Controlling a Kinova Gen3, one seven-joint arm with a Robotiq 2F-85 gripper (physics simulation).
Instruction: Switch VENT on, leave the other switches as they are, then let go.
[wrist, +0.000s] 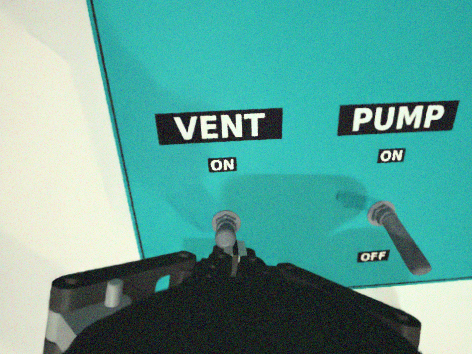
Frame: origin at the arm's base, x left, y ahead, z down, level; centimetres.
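Seen in the pictures: gripper, between the fingertips: (232, 253).
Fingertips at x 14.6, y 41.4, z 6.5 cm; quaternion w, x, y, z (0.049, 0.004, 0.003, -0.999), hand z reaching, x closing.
Pixels of each thing's top centre, then the offset from my fingertips to it. "pt": a spot on its surface instead.
- VENT switch, a spot on its surface: (226, 234) pt dx +0.5, dy +2.2, dz -3.7 cm
- VENT nameplate, a spot on its surface: (219, 126) pt dx +1.1, dy +8.7, dz -1.3 cm
- PUMP switch, centre of its top: (425, 248) dx -11.6, dy +1.4, dz -2.9 cm
The VENT switch (226, 234) has a grey lever that looks short, pointing out toward the camera and slightly down from its round nut. Its ON label (222, 164) is above it, below the VENT nameplate (219, 126). My gripper (232, 253) is shut and empty. Its tips are right at the lower end of the VENT lever, slightly to the right; the lever covers part of them, and I cannot tell if they touch. The gripper body hides the panel below this switch.
The PUMP switch (404, 241) is to the right, its long lever slanting down and right beside its OFF label (373, 256). The teal panel (280, 55) has its left edge and lower right edge in view, with a pale surface beyond.
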